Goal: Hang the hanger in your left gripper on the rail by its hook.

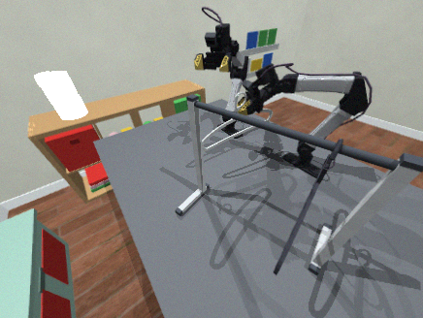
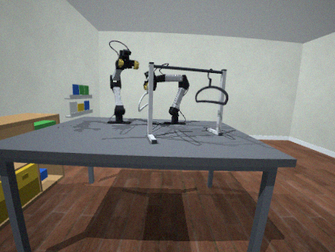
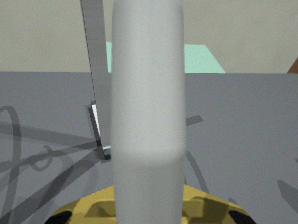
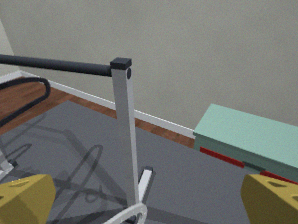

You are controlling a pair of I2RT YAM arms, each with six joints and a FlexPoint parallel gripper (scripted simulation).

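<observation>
Now: left hand 40 cm to the right of the dark hanger, 21 cm short of it and 3 cm below it. The rest, counted from my left hand: white hanger: 3 cm below.
</observation>
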